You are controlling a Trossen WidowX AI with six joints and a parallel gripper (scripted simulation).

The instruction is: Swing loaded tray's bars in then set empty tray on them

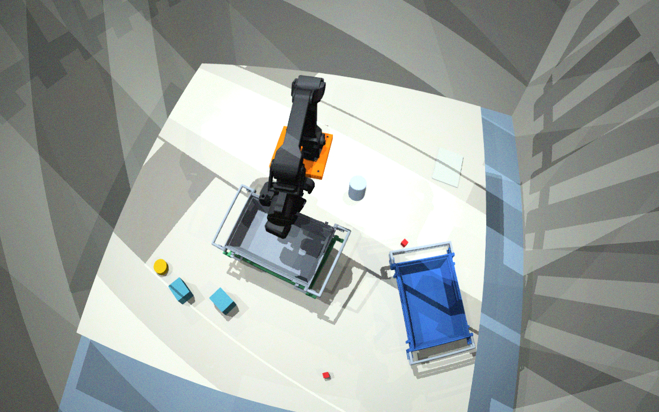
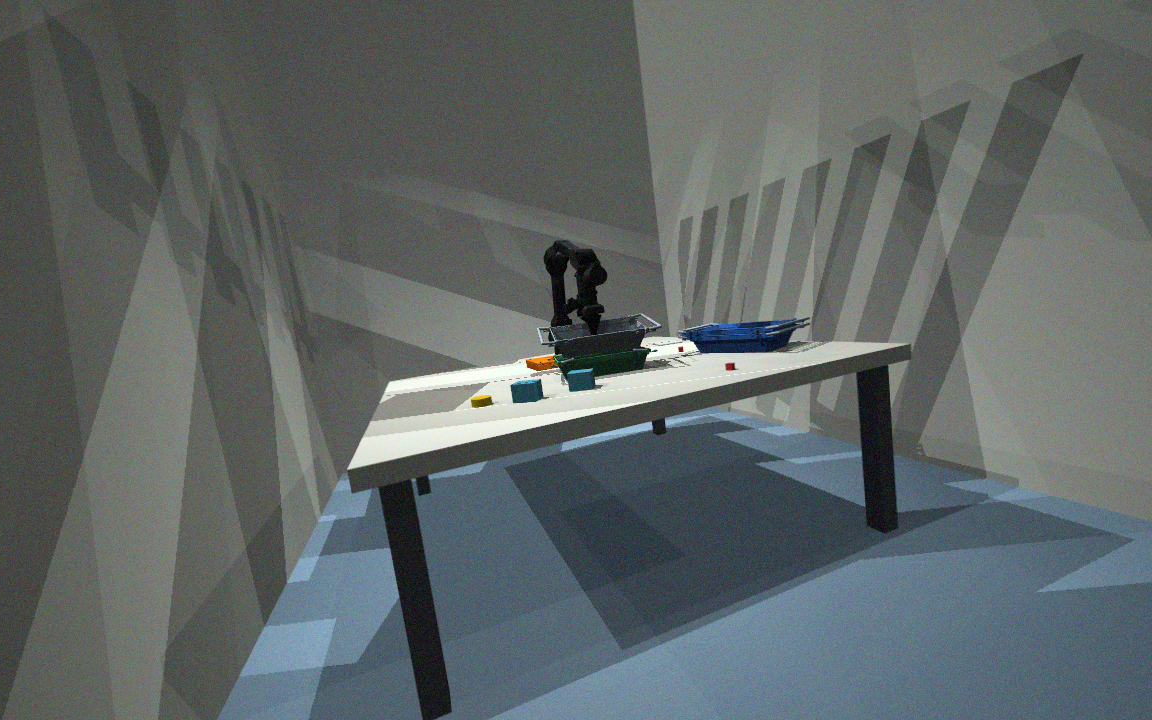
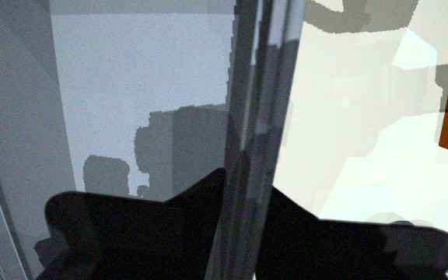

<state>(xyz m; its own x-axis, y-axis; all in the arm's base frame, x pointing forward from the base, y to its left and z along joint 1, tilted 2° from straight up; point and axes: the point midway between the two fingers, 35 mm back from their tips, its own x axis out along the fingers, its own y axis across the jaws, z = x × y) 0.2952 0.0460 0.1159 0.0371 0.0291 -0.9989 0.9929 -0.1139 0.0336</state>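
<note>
Now: gripper tip 80 mm short of the grey tray, 10 mm to the left of it and 20 mm below it. From my gripper tip the other things lie so: white sheet (420 mm behind, 430 mm to the left, 100 mm below); then pale cylinder (200 mm behind, 140 mm to the left, 70 mm below); then yellow disc (270 mm ahead, 380 mm to the right, 90 mm below).
</note>
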